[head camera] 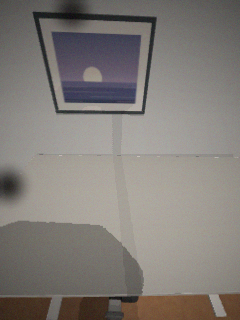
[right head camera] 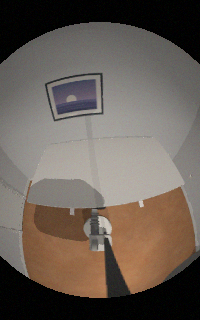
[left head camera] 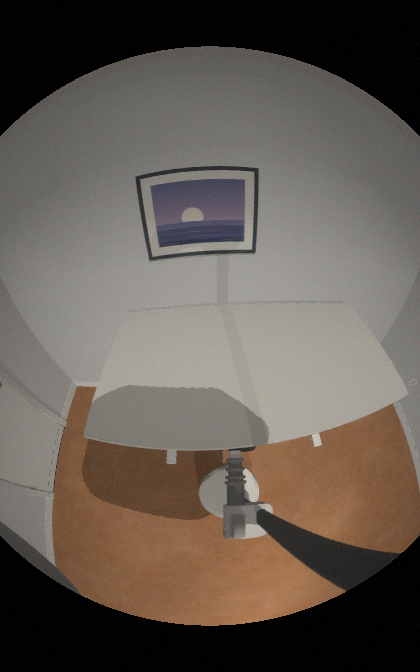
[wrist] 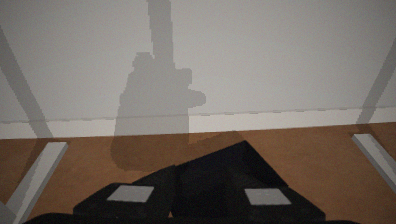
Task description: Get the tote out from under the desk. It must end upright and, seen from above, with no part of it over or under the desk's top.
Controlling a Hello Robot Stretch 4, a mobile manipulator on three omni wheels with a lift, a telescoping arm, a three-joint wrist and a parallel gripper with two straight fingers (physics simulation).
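Places are measured from the robot's base along level axes (x ahead, y left, z up), in metres.
Pixels of known places: gripper, fingertip midpoint: (wrist: 200, 180).
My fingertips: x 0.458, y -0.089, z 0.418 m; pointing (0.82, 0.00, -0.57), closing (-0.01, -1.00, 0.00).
Behind a point stands the place of what it marks.
The black tote (wrist: 242, 157) {y -0.232, x 0.858, z -0.008 m} is on the floor under the desk, close in front of and between my fingers in the wrist view. Its near part is hidden by the fingers, and I cannot tell whether they touch it. My gripper (wrist: 200, 180) {y -0.089, x 0.458, z 0.418 m} is open, with its fingertips apart. In the head views, the white desk top (head camera: 185, 215) {y -0.316, x 0.495, z 0.922 m} (left head camera: 310, 365) {y -0.334, x 0.508, z 0.922 m} (right head camera: 140, 167) {y -0.445, x 0.508, z 0.922 m} hides the tote and the fingers. The arm reaches to the desk's front edge, where a dark part of the wrist shows.
White desk feet (wrist: 44, 172) (wrist: 376, 157) stand left and right of the tote. The wall and its white baseboard (wrist: 240, 121) {y -0.243, x 1.023, z 0.022 m} are behind it. A framed picture (head camera: 95, 67) {y 0.155, x 0.981, z 1.467 m} (left head camera: 200, 212) {y 0.133, x 0.982, z 1.439 m} (right head camera: 75, 95) {y 0.124, x 0.983, z 1.450 m} hangs above the desk. A pale cabinet (left head camera: 30, 440) {y 1.671, x 0.010, z 0.375 m} is at far left.
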